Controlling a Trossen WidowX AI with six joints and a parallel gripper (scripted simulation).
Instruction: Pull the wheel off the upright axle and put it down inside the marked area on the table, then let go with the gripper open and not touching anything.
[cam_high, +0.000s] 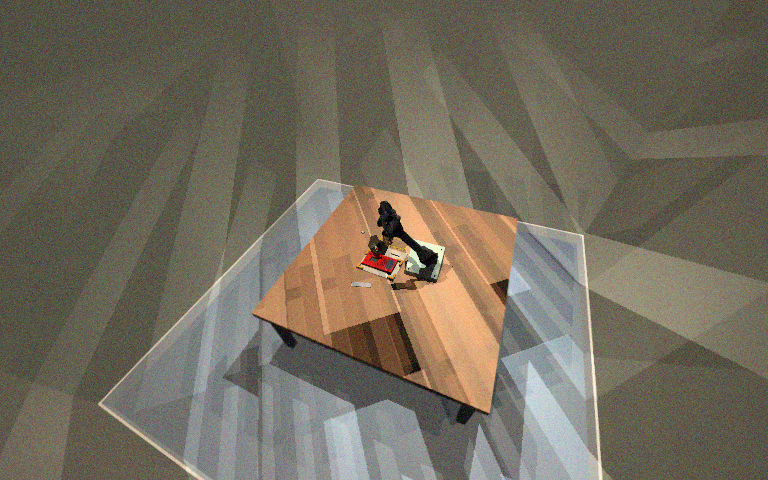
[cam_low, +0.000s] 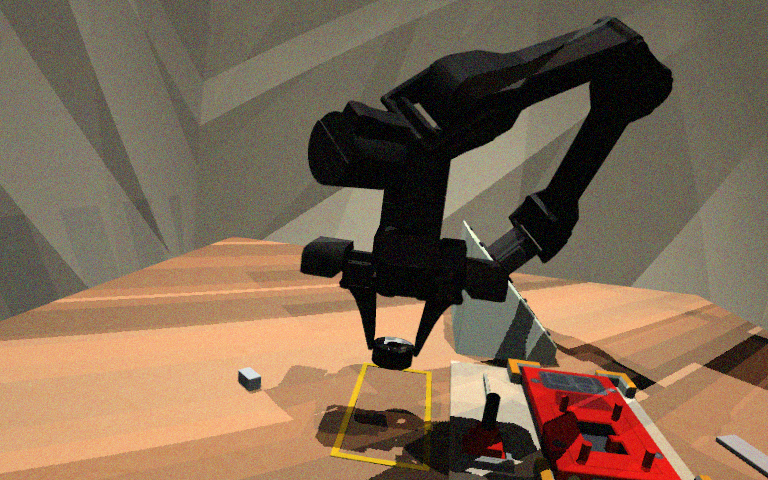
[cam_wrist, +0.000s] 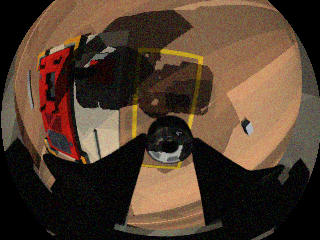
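My gripper tip is now right at the wheel. Round my gripper tip: upright axle: 60 mm ahead, 90 mm to the left, 30 mm below; then grey cube: 20 mm behind, 150 mm to the right, 60 mm below; then grey strip: 90 mm ahead, 380 mm to the left, 60 mm below.
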